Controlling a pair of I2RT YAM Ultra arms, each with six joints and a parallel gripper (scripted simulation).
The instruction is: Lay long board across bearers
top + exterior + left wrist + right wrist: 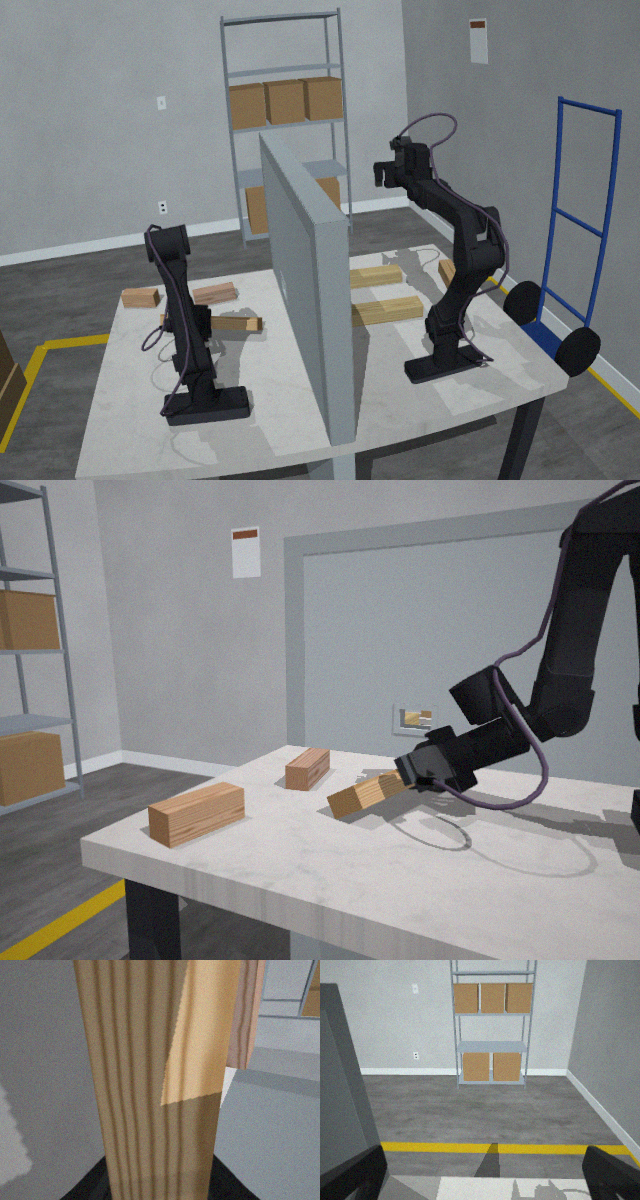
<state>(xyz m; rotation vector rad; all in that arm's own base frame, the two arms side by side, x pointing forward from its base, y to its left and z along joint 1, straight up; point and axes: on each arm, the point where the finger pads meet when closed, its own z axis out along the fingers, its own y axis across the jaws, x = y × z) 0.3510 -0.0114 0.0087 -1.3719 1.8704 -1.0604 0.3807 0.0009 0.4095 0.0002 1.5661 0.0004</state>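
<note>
Right now the long board is 20 mm ahead of my left hand, 10 mm to the right of it and 10 mm below it.
</note>
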